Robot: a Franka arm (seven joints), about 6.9 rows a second.
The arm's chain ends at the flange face. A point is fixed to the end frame.
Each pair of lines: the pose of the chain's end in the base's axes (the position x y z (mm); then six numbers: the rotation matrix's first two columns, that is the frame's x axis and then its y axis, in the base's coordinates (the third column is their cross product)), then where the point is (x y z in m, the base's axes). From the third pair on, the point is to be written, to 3 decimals.
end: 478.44 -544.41 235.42 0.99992 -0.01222 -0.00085 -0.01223 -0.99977 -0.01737
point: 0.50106 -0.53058 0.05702
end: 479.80 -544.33 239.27 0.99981 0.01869 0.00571 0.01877 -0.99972 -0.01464
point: 0.50316 -0.53028 0.06098
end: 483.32 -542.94 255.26 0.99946 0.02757 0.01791 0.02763 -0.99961 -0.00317
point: 0.509 -0.531 0.077
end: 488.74 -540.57 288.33 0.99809 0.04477 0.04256 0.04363 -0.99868 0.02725
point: 0.519 -0.533 0.111
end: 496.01 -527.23 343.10 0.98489 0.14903 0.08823 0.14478 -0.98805 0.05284
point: 0.534 -0.520 0.167
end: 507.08 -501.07 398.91 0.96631 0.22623 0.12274 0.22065 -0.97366 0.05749
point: 0.550 -0.490 0.224
